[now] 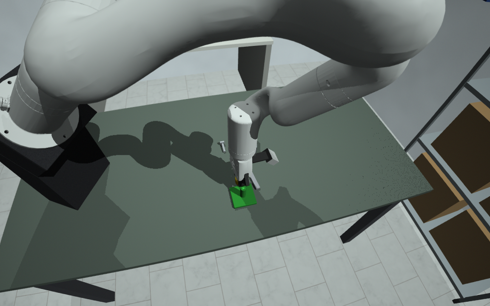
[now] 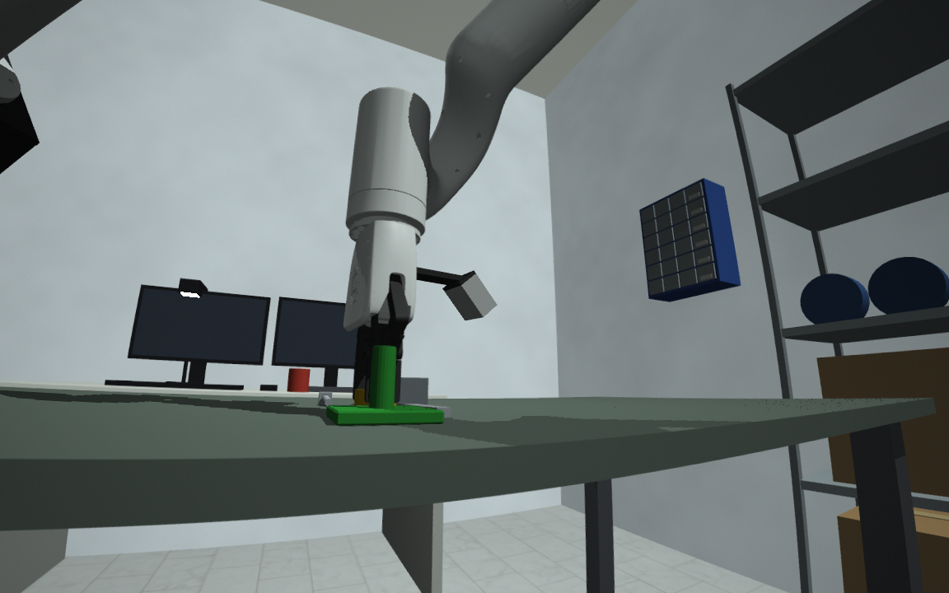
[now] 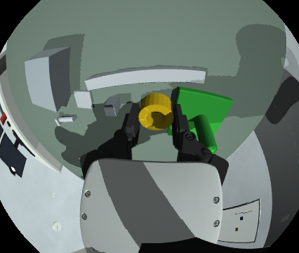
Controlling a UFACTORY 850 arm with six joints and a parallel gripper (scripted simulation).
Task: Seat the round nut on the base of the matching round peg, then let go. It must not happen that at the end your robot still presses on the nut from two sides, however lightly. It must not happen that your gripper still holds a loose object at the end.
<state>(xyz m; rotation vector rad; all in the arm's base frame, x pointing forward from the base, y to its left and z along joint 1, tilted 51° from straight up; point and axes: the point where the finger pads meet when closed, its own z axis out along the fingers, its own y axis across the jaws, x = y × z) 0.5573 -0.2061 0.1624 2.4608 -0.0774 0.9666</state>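
Right now the grey bar is 50 mm ahead of my hand and 30 mm below it. Also, from my hand: grey bolt (30 mm ahead, 170 mm to the left, 20 mm below); grey block (120 mm ahead, 120 mm to the left, 10 mm below); small grey cube (20 mm ahead, 50 mm to the left, 20 mm below).
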